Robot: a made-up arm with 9 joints.
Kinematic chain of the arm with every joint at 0, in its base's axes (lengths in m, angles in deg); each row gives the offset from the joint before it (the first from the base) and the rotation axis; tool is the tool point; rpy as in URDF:
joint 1: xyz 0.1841 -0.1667 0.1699 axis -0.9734 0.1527 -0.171
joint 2: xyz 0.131 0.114 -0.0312 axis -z
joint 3: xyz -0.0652 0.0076 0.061 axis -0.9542 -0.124 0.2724
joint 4: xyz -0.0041 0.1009 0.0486 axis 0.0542 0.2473 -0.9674
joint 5: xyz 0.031 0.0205 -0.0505 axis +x
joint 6: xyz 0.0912 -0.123 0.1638 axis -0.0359 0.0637 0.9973
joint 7: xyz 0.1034 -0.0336 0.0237 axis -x
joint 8: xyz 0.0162 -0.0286 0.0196 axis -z
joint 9: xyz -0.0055 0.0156 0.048 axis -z
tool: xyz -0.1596 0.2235 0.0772 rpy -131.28 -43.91 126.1
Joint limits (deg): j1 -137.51..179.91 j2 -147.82..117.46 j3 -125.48..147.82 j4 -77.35..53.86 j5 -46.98..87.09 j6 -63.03..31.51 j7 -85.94..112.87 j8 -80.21..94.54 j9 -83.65..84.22
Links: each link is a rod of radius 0.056 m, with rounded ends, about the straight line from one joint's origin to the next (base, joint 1, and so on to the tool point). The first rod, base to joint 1, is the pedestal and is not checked.
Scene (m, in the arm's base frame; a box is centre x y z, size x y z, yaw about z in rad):
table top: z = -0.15
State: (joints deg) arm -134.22 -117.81 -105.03 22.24 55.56 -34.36 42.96 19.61 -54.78
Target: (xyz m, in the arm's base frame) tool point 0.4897 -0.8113 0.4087
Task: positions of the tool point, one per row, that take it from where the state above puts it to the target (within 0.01 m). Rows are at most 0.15 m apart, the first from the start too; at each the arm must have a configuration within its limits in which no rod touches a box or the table.
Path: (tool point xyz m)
1: 0.3805 -0.3044 0.4532
2: 0.3543 -0.4084 0.4946
3: 0.3499 -0.5194 0.5138
4: 0.3715 -0.6303 0.5081
5: 0.4196 -0.7317 0.4736
6: 0.4898 -0.8113 0.4087

